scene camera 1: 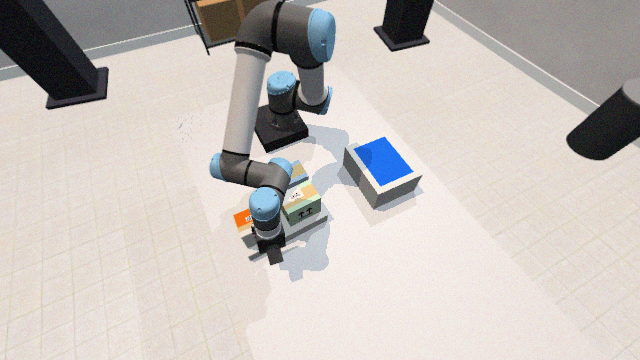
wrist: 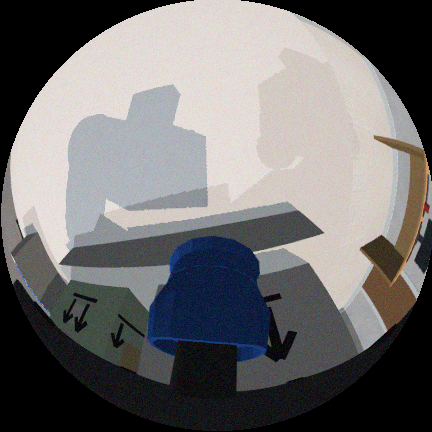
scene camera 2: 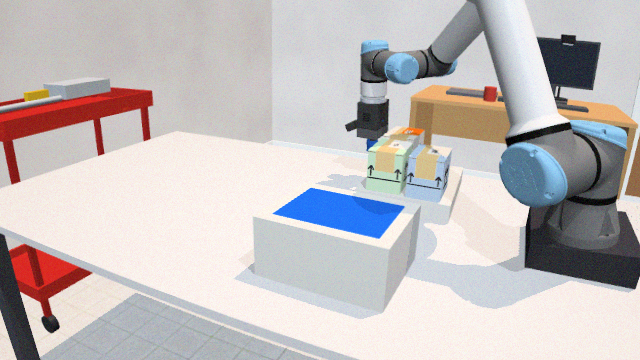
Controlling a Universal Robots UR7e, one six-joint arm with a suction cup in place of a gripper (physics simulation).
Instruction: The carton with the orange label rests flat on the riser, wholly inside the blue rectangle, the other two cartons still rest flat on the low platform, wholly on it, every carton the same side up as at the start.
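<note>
The carton with the orange label stands upright on the low platform, partly hidden. The green carton and the blue carton also stand upright on it. My gripper, a dark blue suction cup, points down beside the orange-label carton's arrow side, below its top, with nothing visible on its mouth. In scene camera 1 the wrist hides the cup. The riser bears the blue rectangle, with no carton on it.
The arm's black base stands behind the cartons. The riser is off to one side of the platform. A red cart and a wooden desk stand beyond the table. Dark pillars and a shelf rack stand farther off.
</note>
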